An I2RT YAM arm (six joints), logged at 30 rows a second.
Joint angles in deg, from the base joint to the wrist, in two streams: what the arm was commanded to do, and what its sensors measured. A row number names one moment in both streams.
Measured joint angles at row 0:
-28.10 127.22 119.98 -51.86 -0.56 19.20
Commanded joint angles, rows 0 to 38:
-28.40 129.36 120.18 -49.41 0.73 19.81
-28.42 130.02 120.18 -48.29 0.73 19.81
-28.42 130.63 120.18 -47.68 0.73 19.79
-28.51 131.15 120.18 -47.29 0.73 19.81
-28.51 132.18 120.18 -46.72 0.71 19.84
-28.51 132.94 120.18 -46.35 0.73 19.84
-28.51 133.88 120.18 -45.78 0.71 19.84
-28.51 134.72 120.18 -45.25 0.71 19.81
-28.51 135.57 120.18 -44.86 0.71 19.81
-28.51 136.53 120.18 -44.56 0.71 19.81
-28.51 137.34 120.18 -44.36 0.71 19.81
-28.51 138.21 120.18 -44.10 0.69 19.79
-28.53 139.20 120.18 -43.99 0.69 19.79
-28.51 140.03 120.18 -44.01 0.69 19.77
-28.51 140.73 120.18 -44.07 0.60 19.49
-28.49 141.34 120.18 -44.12 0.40 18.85
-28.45 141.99 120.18 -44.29 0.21 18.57
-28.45 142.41 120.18 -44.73 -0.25 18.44
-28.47 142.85 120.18 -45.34 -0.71 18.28
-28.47 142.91 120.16 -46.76 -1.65 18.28
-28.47 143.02 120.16 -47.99 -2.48 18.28
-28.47 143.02 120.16 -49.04 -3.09 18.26
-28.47 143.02 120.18 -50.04 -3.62 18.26
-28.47 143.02 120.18 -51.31 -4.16 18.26
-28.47 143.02 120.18 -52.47 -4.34 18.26
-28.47 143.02 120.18 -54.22 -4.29 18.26
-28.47 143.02 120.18 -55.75 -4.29 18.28
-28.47 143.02 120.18 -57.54 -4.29 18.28
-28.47 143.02 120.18 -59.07 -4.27 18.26
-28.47 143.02 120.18 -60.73 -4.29 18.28
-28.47 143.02 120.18 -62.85 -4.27 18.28
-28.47 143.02 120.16 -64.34 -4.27 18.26
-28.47 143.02 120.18 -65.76 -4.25 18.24
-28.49 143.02 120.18 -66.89 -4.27 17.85
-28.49 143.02 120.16 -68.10 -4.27 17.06
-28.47 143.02 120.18 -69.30 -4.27 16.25
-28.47 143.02 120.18 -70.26 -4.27 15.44
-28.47 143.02 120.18 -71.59 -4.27 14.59
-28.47 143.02 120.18 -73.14 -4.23 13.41
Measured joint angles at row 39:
-28.10 141.27 121.78 -69.32 -2.37 15.81
